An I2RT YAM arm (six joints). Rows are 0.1 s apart.
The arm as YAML. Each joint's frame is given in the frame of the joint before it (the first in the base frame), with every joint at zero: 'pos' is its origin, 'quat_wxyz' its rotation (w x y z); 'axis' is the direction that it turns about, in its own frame. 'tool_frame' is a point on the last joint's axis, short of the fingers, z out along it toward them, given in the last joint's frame.
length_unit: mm
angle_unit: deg
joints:
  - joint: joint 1
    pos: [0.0, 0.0, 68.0]
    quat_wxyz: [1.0, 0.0, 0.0, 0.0]
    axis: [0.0, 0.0, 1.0]
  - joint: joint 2
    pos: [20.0, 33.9, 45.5]
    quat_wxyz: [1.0, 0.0, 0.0, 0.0]
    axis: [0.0, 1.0, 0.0]
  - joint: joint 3
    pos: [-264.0, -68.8, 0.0]
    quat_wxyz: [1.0, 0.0, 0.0, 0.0]
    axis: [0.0, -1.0, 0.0]
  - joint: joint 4
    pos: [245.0, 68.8, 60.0]
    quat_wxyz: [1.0, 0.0, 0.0, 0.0]
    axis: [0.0, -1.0, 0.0]
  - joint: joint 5
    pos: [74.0, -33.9, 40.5]
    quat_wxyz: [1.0, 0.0, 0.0, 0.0]
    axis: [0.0, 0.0, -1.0]
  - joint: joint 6
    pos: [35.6, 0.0, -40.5]
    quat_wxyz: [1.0, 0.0, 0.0, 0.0]
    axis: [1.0, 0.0, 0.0]
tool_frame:
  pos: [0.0, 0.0, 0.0]
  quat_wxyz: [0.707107, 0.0, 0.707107, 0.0]
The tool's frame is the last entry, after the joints.
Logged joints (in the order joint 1, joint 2, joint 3, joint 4, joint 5, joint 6), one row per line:
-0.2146, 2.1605, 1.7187, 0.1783, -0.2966, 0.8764
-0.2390, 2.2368, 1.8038, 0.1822, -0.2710, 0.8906
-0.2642, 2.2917, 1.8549, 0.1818, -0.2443, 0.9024
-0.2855, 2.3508, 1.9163, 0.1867, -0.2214, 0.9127
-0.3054, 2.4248, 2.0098, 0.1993, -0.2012, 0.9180
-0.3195, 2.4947, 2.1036, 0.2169, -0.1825, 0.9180
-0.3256, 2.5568, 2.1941, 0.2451, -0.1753, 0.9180
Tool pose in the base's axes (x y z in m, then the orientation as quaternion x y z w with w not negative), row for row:
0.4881, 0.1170, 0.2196, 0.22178, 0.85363, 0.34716, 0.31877
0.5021, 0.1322, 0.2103, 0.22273, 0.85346, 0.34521, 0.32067
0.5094, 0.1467, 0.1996, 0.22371, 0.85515, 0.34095, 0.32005
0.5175, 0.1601, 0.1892, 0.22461, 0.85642, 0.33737, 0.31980
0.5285, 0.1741, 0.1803, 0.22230, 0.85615, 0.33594, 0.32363
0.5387, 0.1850, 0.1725, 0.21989, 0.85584, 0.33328, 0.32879
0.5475, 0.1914, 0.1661, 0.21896, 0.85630, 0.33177, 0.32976
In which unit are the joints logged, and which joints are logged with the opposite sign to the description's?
The joints are logged in radians. Opposite sign: joint 1, joint 4.
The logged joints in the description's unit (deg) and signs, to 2 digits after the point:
12.30, 123.79, 98.47, -10.22, -16.99, 50.21
13.69, 128.16, 103.35, -10.44, -15.53, 51.03
15.14, 131.30, 106.28, -10.42, -14.00, 51.70
16.36, 134.69, 109.80, -10.70, -12.69, 52.29
17.50, 138.93, 115.15, -11.42, -11.53, 52.60
18.31, 142.94, 120.53, -12.43, -10.46, 52.60
18.66, 146.49, 125.71, -14.04, -10.04, 52.60

